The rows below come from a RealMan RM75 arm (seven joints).
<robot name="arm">
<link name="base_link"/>
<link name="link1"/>
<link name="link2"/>
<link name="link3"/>
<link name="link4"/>
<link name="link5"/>
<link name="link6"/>
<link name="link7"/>
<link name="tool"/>
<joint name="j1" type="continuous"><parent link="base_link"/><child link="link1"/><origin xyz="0 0 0.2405"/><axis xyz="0 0 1"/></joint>
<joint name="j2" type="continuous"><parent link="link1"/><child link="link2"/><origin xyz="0 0 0"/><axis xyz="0 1 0"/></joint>
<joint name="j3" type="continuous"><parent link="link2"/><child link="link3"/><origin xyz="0 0 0.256"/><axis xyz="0 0 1"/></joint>
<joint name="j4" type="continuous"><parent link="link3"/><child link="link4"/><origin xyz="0 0 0"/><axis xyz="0 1 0"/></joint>
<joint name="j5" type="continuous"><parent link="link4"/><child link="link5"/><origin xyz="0 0 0.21"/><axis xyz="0 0 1"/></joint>
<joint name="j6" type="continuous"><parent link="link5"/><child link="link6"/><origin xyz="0 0 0"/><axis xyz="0 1 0"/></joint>
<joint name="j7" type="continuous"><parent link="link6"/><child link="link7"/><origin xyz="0 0 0.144"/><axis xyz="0 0 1"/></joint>
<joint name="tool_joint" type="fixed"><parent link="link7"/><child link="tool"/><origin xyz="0 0 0"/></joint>
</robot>
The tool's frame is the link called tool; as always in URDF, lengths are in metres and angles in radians. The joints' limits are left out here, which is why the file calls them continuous.
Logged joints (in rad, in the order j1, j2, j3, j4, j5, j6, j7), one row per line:
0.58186 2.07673 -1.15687 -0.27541 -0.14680 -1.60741 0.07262
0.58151 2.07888 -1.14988 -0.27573 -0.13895 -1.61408 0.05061
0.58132 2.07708 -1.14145 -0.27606 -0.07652 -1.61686 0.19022
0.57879 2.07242 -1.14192 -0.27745 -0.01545 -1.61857 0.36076
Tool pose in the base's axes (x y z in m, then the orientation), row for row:
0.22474 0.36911 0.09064 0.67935 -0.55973 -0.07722 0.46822
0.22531 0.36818 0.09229 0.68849 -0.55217 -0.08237 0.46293
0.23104 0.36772 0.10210 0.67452 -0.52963 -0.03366 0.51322
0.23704 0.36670 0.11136 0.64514 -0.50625 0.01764 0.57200
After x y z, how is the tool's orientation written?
As a quaternion, w x y z.
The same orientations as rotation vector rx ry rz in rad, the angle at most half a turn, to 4 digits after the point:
-1.2569 -0.1734 1.0514
-1.2355 -0.1843 1.0358
-1.1916 -0.0757 1.1547
-1.1523 0.0402 1.3020

